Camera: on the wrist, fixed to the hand. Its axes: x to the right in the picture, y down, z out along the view.
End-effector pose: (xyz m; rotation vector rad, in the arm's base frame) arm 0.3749 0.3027 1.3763 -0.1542 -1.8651 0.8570
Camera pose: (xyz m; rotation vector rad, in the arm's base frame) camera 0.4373 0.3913 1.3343 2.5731 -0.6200 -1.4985
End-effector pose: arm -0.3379 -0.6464 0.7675 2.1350 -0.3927 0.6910
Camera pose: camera -0.4196 -0.6211 0.8461 0.5422 1.8521 -1.9411
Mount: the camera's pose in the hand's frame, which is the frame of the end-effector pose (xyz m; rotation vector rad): -0.0190 0.0746 -0.0870 0.0485 1.0257 2.8716
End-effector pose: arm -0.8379 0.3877 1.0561 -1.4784 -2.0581 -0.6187
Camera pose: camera -0.7487 0.3410 1.1140 -1.6019 1.3693 0.1593
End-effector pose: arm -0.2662 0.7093 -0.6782 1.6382 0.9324 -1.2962
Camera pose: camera -0.1702 0.7600 -0.6370 1.4342 -1.1938 1.4860
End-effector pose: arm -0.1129 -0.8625 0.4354 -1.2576 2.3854 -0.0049
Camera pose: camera -0.1954 -0.8210 0.5059 -2.1409 -1.4589 -0.1103
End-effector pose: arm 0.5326 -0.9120 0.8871 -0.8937 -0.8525 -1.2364
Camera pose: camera 0.6087 -0.9757 0.8267 -0.3995 1.2584 1.0205
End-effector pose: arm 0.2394 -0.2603 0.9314 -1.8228 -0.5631 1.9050
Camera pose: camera 0.3242 -0.3332 0.9002 1.0609 -1.6412 -0.0499
